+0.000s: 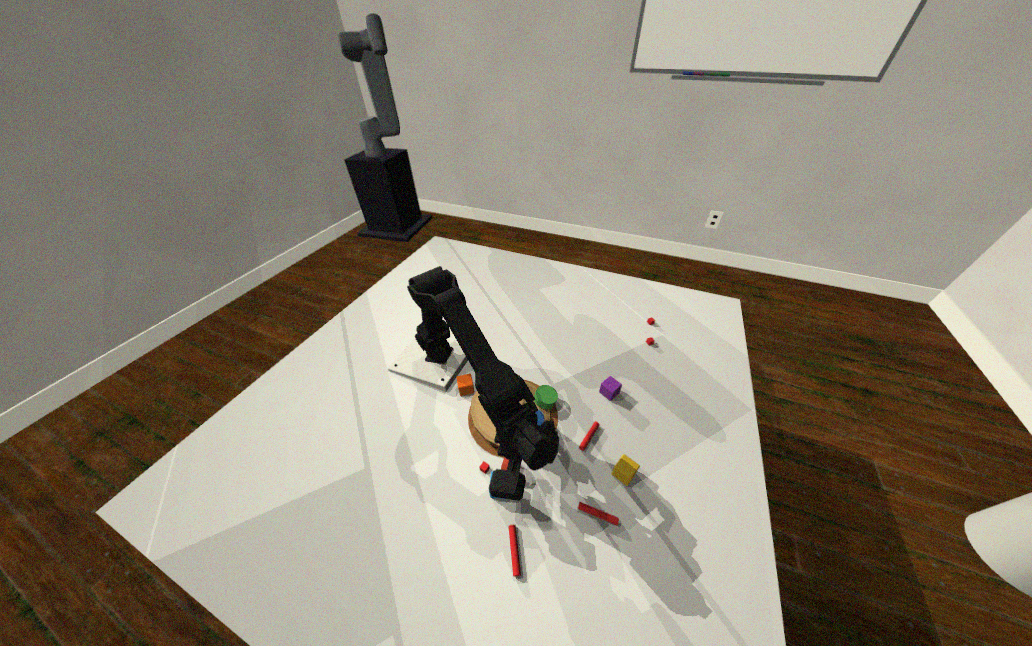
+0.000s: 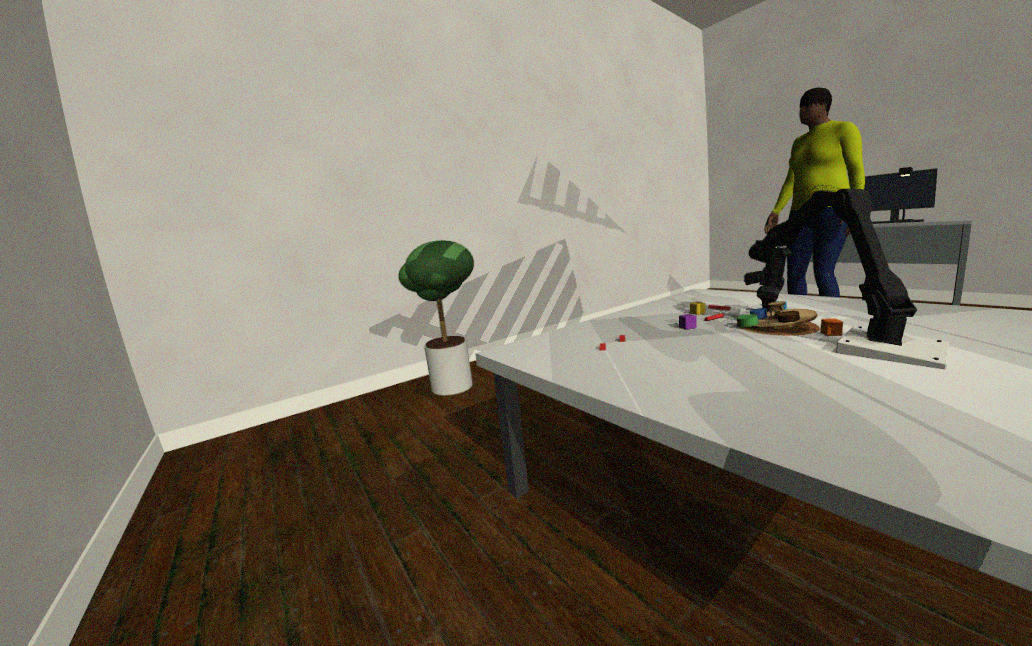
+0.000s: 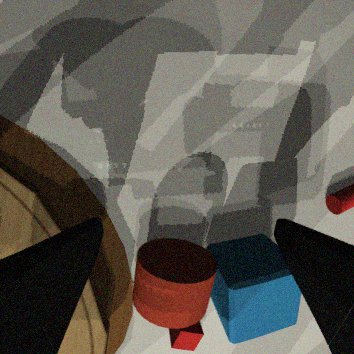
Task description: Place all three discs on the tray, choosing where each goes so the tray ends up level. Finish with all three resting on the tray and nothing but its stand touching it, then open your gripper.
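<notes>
The round wooden tray [image 1: 476, 426] [image 2: 810, 314] [image 3: 17, 220] appears tilted down toward the green disc [image 1: 546, 396] [image 2: 747, 320] at its edge. The blue disc [image 1: 539, 416] [image 2: 757, 313] is on the tray beside the green one, partly hidden by the arm. The red disc [image 1: 504, 463] [image 3: 172, 300] is on the table just outside the tray and looks to stand on its edge. My gripper [image 1: 515, 468] [image 3: 190, 226] is open above it, with one finger over the tray's rim side and the other beyond a blue cube. Nothing is held.
The blue cube [image 3: 262, 305] stands close beside the red disc, with a small red cube [image 1: 484, 466] [image 3: 187, 339] nearby. Orange [image 1: 465, 384], purple [image 1: 610, 388] and yellow [image 1: 626, 470] cubes and red sticks [image 1: 597, 513] lie around the tray. A dark brown piece [image 2: 788, 314] sits on the tray.
</notes>
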